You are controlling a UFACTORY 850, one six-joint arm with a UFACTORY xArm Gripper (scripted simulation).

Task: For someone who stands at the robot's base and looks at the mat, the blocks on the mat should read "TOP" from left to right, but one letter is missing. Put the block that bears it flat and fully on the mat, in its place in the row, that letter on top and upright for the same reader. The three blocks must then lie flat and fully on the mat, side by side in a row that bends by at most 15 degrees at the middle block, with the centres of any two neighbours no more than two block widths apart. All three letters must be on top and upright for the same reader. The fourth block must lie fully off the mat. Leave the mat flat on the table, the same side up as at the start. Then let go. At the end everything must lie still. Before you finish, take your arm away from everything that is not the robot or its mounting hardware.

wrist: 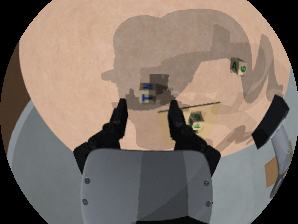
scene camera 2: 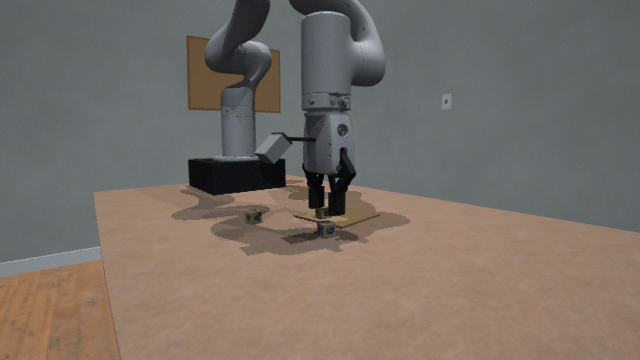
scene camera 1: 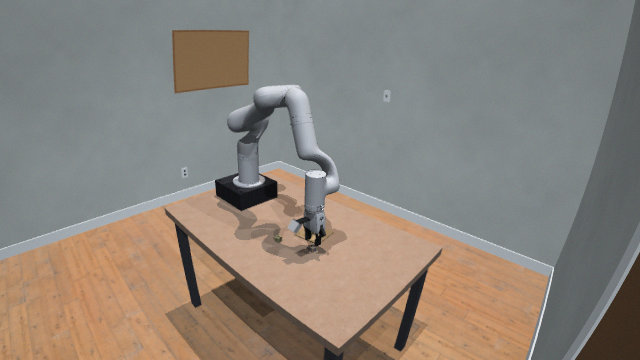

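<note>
My gripper shows in the wrist view and in scene camera 1. I see my gripper and also a tan mat.
</note>
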